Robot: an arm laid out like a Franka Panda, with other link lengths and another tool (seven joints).
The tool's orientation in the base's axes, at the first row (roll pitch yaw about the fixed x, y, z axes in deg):
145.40 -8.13 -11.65
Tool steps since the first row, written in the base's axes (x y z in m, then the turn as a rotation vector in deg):
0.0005 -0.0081 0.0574 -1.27 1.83 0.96
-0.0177 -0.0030 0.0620 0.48 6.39 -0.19
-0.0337 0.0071 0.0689 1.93 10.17 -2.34
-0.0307 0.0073 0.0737 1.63 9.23 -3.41
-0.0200 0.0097 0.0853 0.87 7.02 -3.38
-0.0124 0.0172 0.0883 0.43 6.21 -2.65
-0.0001 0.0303 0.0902 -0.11 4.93 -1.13
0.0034 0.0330 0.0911 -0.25 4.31 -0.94
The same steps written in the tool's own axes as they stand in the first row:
0.0102 0.0385 -0.0421 -1.46 -0.59 -1.84
-0.0078 0.0416 -0.0488 -0.84 -5.27 -3.55
-0.0243 0.0414 -0.0602 -0.49 -9.82 -3.99
-0.0208 0.0432 -0.0643 -0.75 -9.61 -2.57
-0.0093 0.0452 -0.0751 -1.04 -7.66 -1.32
-0.0030 0.0391 -0.0819 -1.20 -6.50 -1.44
0.0066 0.0268 -0.0911 -1.25 -4.50 -1.94
0.0096 0.0243 -0.0934 -1.24 -3.87 -1.73

